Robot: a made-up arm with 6 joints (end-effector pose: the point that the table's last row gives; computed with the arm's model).
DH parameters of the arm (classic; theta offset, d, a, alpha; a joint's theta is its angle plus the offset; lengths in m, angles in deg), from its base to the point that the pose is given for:
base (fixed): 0 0.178 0 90
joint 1: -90 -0.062 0.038 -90
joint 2: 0 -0.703 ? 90
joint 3: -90 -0.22 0.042 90
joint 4: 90 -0.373 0.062 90
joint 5: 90 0.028 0.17 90
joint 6: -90 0.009 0.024 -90
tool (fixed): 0 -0.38 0 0
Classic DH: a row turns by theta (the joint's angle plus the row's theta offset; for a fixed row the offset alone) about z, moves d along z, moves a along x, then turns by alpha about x.
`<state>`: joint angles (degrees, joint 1 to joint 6).
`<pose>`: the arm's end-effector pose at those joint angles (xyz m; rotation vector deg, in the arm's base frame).
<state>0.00 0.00 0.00 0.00 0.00 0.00</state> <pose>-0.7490 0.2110 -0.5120 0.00 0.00 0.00</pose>
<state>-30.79 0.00 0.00 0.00 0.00 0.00</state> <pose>-0.9966 0.2110 -0.0313 0.00 30.79 0.00</pose>
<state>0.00 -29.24 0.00 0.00 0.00 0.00</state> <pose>-0.7490 -0.1265 -0.5017 -29.24 0.00 0.00</pose>
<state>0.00 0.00 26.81 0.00 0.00 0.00</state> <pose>-0.4811 0.2110 -0.4701 0.00 -26.81 0.00</pose>
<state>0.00 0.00 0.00 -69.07 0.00 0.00</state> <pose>-0.8127 0.2604 -0.5120 0.00 0.00 -69.07</pose>
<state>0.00 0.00 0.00 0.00 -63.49 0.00</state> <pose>-0.7490 0.4039 -0.4038 63.49 0.00 0.00</pose>
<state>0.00 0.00 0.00 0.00 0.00 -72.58</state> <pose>-1.1284 0.2110 -0.2687 0.00 72.58 0.00</pose>
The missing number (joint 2, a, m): 0.069
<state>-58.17 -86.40 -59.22 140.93 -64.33 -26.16</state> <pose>-0.6497 -0.2665 1.0481 -61.19 -133.47 10.02</pose>
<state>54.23 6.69 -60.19 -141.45 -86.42 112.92</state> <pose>-0.9266 0.3739 -0.7357 69.14 86.92 86.92</pose>
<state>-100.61 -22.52 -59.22 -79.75 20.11 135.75</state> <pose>-0.0317 0.0378 0.8025 -32.54 26.28 98.66</pose>
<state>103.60 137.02 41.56 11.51 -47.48 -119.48</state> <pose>0.0553 0.4611 -0.6912 -30.22 -54.98 163.47</pose>
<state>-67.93 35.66 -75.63 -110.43 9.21 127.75</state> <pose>-0.2518 0.0029 0.8241 -50.93 27.23 55.67</pose>
